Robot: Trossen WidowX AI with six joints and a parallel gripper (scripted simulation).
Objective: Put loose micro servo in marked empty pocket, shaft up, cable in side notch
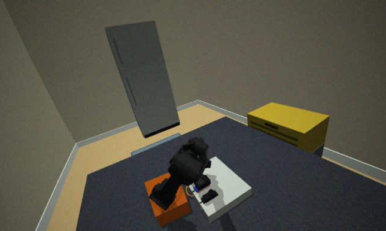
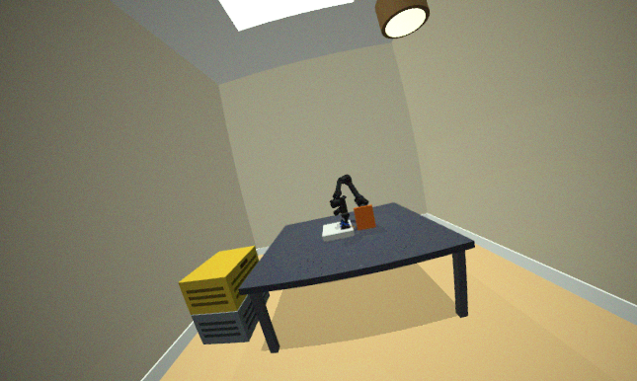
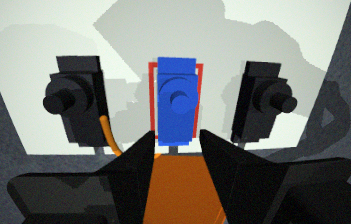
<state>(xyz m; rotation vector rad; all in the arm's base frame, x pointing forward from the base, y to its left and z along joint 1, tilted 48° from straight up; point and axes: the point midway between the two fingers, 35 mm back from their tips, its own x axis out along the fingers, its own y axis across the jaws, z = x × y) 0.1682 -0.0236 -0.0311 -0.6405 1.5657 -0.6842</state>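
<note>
Now: gripper tip 13 cm short of the white deck and 5 cm above it.
</note>
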